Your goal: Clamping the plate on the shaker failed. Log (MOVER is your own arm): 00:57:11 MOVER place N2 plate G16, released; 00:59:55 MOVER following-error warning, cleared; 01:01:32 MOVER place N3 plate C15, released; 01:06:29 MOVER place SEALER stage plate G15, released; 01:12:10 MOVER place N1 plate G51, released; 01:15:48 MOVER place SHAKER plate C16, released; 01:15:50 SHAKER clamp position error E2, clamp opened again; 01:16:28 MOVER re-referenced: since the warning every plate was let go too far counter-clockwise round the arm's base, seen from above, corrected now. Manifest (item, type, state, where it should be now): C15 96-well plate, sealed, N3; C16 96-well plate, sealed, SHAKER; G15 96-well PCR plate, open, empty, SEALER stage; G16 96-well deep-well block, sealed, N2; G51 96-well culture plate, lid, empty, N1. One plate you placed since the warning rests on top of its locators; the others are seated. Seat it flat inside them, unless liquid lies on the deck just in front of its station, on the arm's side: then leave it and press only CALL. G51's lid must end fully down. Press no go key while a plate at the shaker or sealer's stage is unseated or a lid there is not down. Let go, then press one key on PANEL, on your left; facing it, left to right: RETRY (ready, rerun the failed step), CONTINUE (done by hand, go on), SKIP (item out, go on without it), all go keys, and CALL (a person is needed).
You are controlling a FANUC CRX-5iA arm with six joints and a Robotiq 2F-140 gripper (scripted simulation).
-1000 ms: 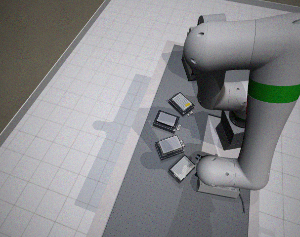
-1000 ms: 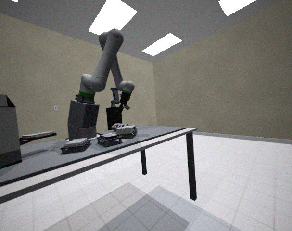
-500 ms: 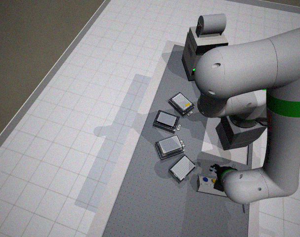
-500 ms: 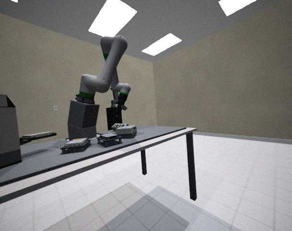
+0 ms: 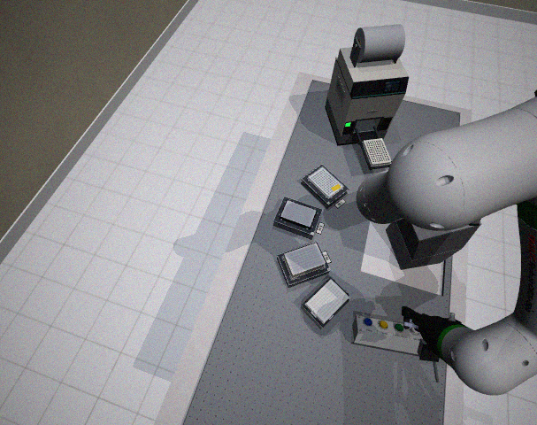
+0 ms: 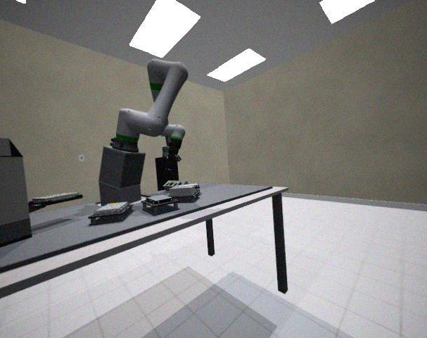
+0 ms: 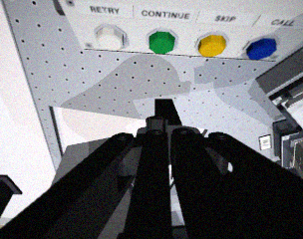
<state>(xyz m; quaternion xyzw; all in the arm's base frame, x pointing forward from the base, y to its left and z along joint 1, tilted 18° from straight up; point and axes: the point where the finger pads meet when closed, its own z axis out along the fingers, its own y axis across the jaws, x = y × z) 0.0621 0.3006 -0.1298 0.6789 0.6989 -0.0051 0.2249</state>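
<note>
Now: hand 5 cm past the white RETRY key, 3 cm to the right of it and 8 cm above it. From my hand the other things lie so: blue CALL key (10 cm ahead, 3 cm to the left, 8 cm below); then green CONTINUE key (3 cm to the left, 8 cm below); then yellow SKIP key (5 cm ahead, 3 cm to the left, 8 cm below).
</note>
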